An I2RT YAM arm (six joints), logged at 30 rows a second.
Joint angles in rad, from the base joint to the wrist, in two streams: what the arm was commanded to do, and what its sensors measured. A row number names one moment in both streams.
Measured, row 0:
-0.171, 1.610, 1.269, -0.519, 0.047, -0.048
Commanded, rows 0 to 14:
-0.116, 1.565, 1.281, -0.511, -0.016, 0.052
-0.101, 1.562, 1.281, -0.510, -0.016, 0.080
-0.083, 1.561, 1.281, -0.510, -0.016, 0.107
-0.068, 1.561, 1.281, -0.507, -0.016, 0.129
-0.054, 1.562, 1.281, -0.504, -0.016, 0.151
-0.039, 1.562, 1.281, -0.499, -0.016, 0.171
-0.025, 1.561, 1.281, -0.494, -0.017, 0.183
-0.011, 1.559, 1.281, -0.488, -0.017, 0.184
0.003, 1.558, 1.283, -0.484, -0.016, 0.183
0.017, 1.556, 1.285, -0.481, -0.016, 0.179
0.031, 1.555, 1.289, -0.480, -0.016, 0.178
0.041, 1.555, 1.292, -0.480, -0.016, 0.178
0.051, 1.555, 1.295, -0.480, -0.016, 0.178
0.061, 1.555, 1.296, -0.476, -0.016, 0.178
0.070, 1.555, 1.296, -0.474, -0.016, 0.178
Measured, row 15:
0.045, 1.582, 1.269, -0.490, -0.004, 0.158
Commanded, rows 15 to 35:
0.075, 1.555, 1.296, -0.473, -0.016, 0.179
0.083, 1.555, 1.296, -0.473, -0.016, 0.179
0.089, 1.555, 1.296, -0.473, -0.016, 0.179
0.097, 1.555, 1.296, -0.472, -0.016, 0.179
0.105, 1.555, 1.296, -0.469, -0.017, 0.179
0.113, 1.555, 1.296, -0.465, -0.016, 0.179
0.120, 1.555, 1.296, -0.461, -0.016, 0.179
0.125, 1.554, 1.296, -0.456, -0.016, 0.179
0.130, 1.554, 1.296, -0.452, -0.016, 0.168
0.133, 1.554, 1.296, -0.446, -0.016, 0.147
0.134, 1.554, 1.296, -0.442, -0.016, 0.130
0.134, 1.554, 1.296, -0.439, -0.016, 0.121
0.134, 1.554, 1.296, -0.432, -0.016, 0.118
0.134, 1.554, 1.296, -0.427, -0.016, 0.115
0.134, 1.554, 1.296, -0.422, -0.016, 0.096
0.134, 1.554, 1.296, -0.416, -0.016, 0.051
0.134, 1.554, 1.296, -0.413, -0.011, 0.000
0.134, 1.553, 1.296, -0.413, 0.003, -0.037
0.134, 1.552, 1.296, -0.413, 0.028, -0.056
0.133, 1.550, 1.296, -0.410, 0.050, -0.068
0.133, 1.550, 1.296, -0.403, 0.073, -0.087
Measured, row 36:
0.128, 1.582, 1.269, -0.431, 0.018, 0.022
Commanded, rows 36 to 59:
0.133, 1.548, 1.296, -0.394, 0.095, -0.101
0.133, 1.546, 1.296, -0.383, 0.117, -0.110
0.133, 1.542, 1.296, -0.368, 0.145, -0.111
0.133, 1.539, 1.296, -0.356, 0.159, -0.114
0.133, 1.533, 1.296, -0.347, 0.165, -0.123
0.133, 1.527, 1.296, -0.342, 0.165, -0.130
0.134, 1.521, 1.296, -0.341, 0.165, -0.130
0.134, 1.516, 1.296, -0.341, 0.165, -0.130
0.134, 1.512, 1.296, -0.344, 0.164, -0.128
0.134, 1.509, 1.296, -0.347, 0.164, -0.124
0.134, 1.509, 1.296, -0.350, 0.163, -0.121
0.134, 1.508, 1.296, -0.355, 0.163, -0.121
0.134, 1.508, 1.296, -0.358, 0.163, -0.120
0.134, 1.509, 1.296, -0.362, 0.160, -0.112
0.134, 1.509, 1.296, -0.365, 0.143, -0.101
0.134, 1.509, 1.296, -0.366, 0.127, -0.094
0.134, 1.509, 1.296, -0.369, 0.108, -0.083
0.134, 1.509, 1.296, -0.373, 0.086, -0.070
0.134, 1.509, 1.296, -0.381, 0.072, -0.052
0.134, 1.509, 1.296, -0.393, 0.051, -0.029
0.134, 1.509, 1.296, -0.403, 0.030, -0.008
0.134, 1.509, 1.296, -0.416, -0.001, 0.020
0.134, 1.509, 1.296, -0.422, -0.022, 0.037
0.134, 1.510, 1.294, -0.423, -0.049, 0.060
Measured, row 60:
0.128, 1.537, 1.269, -0.427, 0.054, -0.027
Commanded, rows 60 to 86:
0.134, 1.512, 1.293, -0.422, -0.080, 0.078
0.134, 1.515, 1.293, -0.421, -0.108, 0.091
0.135, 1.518, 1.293, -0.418, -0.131, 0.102
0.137, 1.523, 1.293, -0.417, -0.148, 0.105
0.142, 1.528, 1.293, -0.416, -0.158, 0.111
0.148, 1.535, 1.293, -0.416, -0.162, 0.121
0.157, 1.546, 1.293, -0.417, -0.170, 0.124
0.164, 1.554, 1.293, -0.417, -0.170, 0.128
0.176, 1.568, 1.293, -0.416, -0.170, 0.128
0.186, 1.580, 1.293, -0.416, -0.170, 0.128
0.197, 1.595, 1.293, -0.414, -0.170, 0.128
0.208, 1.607, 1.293, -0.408, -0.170, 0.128
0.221, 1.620, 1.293, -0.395, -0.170, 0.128
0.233, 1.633, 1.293, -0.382, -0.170, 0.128
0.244, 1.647, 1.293, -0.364, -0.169, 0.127
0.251, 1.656, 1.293, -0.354, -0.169, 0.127
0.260, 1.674, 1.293, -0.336, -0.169, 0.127
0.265, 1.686, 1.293, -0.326, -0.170, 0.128
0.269, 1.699, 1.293, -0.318, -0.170, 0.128
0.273, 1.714, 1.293, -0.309, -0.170, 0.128
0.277, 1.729, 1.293, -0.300, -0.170, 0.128
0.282, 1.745, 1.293, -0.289, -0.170, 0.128
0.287, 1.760, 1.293, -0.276, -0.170, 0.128
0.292, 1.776, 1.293, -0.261, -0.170, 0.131
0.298, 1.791, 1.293, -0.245, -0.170, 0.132
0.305, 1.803, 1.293, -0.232, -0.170, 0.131
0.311, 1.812, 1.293, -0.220, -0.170, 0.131
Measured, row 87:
0.286, 1.785, 1.269, -0.250, -0.139, 0.114
